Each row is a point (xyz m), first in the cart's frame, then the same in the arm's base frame.
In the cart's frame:
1: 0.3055 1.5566 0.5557
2: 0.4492 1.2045 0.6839
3: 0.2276 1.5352 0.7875
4: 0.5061 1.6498 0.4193
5: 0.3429 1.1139 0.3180
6: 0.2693 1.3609 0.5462
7: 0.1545 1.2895 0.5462
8: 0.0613 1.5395 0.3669
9: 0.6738 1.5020 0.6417
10: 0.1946 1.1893 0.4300
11: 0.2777 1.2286 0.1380
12: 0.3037 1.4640 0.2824
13: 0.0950 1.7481 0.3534
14: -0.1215 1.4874 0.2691
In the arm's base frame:
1: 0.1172 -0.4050 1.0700
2: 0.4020 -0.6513 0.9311
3: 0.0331 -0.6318 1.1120
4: 0.2583 -0.2190 1.1841
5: 0.4015 -0.3733 0.6552
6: 0.1861 -0.4833 0.9002
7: 0.1240 -0.5271 0.7884
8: -0.0599 -0.2718 0.8543
9: 0.4490 -0.4610 1.2509
10: 0.2230 -0.4601 0.6842
11: 0.3099 -0.1710 0.6330
12: 0.1957 -0.1985 0.8843
13: -0.1347 -0.1678 1.0229
14: -0.1779 -0.2278 0.6816

